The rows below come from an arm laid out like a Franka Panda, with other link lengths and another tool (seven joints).
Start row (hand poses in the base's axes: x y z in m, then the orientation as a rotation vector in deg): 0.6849 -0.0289 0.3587 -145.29 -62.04 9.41
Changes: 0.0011 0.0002 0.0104 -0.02 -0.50 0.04; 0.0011 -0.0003 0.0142 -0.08 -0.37 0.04; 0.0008 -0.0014 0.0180 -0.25 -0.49 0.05; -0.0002 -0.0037 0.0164 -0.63 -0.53 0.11; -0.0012 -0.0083 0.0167 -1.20 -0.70 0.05; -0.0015 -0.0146 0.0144 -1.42 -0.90 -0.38; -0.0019 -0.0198 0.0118 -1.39 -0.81 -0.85; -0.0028 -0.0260 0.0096 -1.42 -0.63 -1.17; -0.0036 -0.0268 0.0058 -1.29 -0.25 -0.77; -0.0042 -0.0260 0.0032 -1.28 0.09 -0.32; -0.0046 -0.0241 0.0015 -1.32 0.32 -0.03; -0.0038 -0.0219 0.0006 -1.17 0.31 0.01; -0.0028 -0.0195 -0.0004 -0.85 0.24 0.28; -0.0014 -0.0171 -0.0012 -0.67 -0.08 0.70; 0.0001 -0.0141 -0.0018 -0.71 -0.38 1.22; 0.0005 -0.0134 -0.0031 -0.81 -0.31 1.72; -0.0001 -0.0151 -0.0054 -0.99 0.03 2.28; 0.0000 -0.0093 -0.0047 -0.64 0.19 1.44; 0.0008 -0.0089 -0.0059 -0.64 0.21 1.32
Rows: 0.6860 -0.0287 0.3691 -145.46 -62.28 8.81; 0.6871 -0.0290 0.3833 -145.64 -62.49 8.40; 0.6879 -0.0304 0.4013 -146.00 -62.79 7.94; 0.6877 -0.0341 0.4177 -146.68 -63.26 7.67; 0.6865 -0.0424 0.4344 -147.95 -63.83 7.50; 0.6850 -0.0570 0.4488 -149.71 -63.95 7.10; 0.6831 -0.0768 0.4606 -151.66 -63.40 6.69; 0.6803 -0.1028 0.4702 -153.73 -62.34 6.46; 0.6767 -0.1296 0.4760 -155.35 -61.66 6.73; 0.6725 -0.1556 0.4792 -156.61 -61.48 7.53; 0.6679 -0.1797 0.4807 -157.68 -61.65 8.72; 0.6641 -0.2016 0.4813 -158.59 -61.84 9.83; 0.6613 -0.2211 0.4809 -159.11 -62.35 10.69; 0.6599 -0.2382 0.4797 -159.38 -63.49 11.06; 0.6600 -0.2523 0.4779 -159.53 -65.45 11.10; 0.6605 -0.2657 0.4748 -159.45 -68.14 11.35; 0.6604 -0.2808 0.4694 -159.02 -71.59 12.23; 0.6604 -0.2901 0.4647 -158.64 -73.74 13.03; 0.6612 -0.2990 0.4588 -158.29 -75.71 13.86
